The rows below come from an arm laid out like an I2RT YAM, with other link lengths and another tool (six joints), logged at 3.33 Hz.
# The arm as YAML. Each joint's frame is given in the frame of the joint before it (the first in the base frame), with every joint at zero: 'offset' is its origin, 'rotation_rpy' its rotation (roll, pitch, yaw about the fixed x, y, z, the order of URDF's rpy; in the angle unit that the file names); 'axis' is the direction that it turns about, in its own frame. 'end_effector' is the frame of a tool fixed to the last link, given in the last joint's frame.
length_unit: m
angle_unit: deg
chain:
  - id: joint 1
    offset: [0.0, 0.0, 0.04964]
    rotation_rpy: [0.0, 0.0, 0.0]
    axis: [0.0, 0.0, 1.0]
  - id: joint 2
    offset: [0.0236, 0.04, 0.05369]
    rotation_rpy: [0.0, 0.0, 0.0]
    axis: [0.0, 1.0, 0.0]
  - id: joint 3
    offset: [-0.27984, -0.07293, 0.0]
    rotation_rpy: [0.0, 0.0, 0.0]
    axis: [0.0, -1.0, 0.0]
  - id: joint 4
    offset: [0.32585, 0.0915, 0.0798]
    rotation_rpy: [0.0, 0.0, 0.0]
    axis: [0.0, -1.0, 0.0]
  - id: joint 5
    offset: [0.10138, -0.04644, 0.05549]
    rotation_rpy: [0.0, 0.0, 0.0]
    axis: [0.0, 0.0, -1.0]
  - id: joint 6
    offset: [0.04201, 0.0, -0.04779]
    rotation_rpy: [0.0, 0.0, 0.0]
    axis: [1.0, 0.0, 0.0]
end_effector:
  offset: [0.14, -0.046, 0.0]
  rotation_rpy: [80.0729, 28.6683, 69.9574]
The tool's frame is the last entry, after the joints.
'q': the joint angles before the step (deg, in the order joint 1, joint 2, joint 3, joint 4, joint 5, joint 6). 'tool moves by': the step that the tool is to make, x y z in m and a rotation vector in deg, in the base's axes. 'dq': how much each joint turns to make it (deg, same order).
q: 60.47, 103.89, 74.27, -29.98, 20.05, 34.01
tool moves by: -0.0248, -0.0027, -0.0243, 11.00, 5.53, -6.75
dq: 0.00, -4.12, -8.35, 7.57, -5.10, 11.69
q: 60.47, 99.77, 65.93, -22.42, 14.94, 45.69
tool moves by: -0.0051, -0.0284, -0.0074, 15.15, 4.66, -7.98
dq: -4.39, -10.19, -14.32, 12.55, -7.19, 10.37
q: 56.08, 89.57, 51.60, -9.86, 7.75, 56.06
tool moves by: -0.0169, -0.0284, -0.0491, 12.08, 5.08, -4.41
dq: -3.88, -4.23, -16.43, 18.45, -7.49, 8.35
